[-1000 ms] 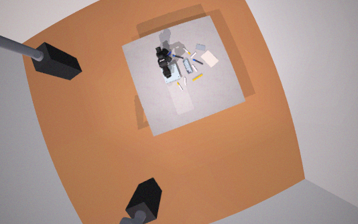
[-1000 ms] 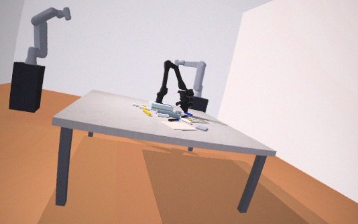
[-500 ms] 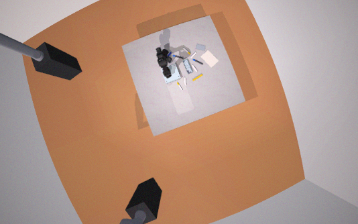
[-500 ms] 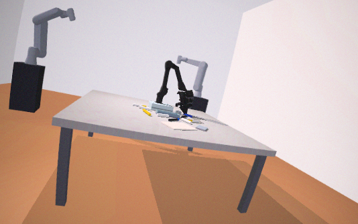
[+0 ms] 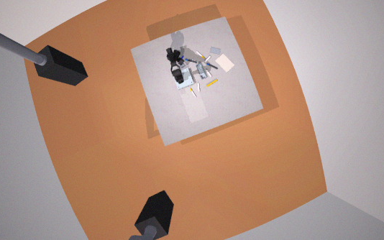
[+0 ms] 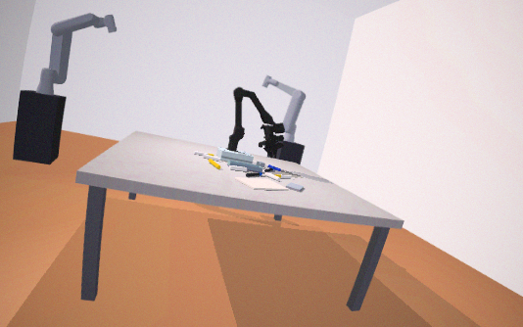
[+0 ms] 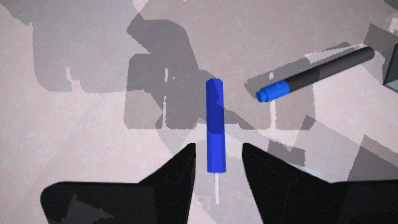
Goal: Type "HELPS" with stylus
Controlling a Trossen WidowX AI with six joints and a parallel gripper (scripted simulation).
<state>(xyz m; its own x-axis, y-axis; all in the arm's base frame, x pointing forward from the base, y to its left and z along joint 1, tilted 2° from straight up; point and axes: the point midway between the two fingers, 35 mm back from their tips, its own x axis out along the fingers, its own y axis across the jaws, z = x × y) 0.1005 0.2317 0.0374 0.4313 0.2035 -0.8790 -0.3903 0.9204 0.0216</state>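
Right now my gripper tip is 6 cm above the blue stylus and 1 cm past it. Also, from my gripper tip: grey-blue block (45 cm ahead, 10 cm to the right, 6 cm below); cream notepad (47 cm ahead, 29 cm to the right, 6 cm below).
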